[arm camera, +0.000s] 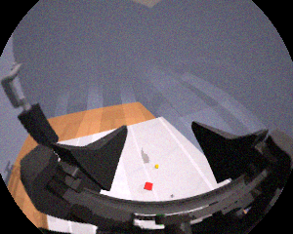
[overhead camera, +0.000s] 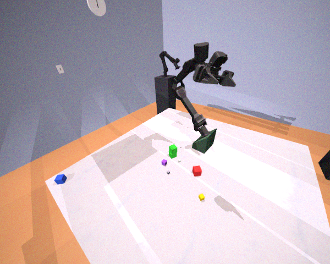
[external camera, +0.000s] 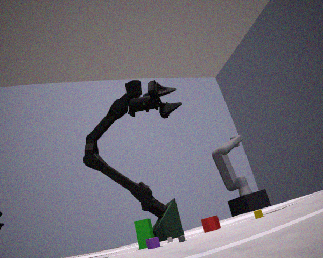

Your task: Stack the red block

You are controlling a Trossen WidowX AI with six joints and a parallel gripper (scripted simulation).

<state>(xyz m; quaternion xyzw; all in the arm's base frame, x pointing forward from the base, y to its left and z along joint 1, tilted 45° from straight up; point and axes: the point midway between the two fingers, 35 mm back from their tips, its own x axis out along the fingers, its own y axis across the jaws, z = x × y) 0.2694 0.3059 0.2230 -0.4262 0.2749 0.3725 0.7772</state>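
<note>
Now: the red block 490 mm below my gripper tip, 50 mm to the right of it and 40 mm ahead of it. From my gripper tip the other things lie so: green block 450 mm below, 240 mm to the right, 20 mm behind; then tiny grey cube 510 mm below, 200 mm to the right, 120 mm ahead; then yellow cube 500 mm below, 170 mm ahead, 30 mm to the left.
</note>
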